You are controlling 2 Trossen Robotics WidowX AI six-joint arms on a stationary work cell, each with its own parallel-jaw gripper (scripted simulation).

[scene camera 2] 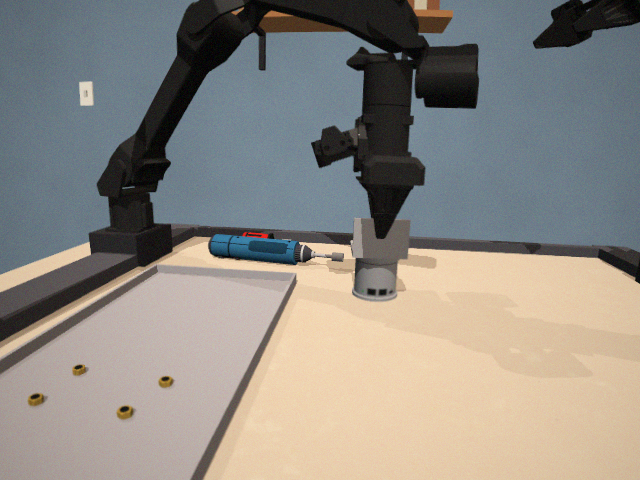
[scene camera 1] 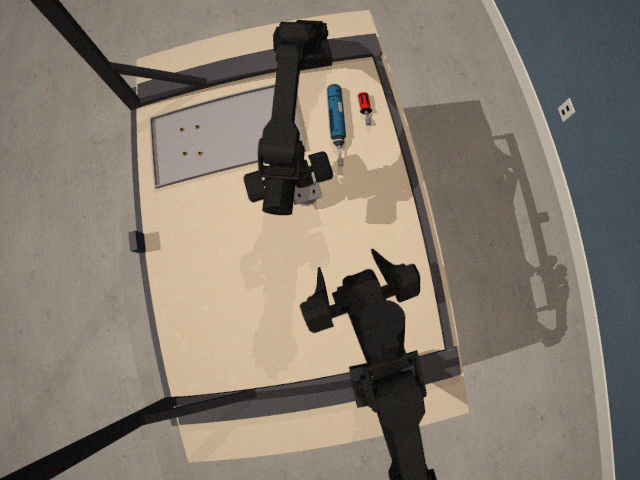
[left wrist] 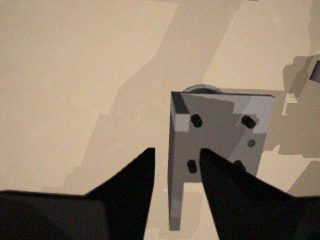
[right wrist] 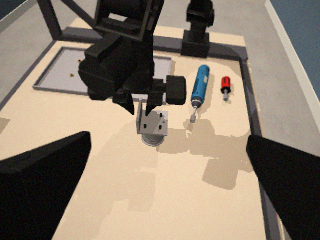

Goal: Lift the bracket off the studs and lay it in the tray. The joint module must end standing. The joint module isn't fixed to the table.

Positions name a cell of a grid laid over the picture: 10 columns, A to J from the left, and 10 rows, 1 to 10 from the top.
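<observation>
The left gripper (scene camera 2: F5) appears too in scene camera 1 (scene camera 1: E4), in the left wrist view (left wrist: F7) and in the right wrist view (right wrist: E5), while the right gripper (scene camera 1: F6) is in the scene as well. There is a grey cylindrical joint module (scene camera 2: F6). A grey L-shaped bracket (scene camera 2: F6) can also be seen in the left wrist view (left wrist: G6) and in the right wrist view (right wrist: E6). A grey tray (scene camera 2: D7) appears again in scene camera 1 (scene camera 1: D3) and in the right wrist view (right wrist: B4), but in the left wrist view the tray is out of frame.
</observation>
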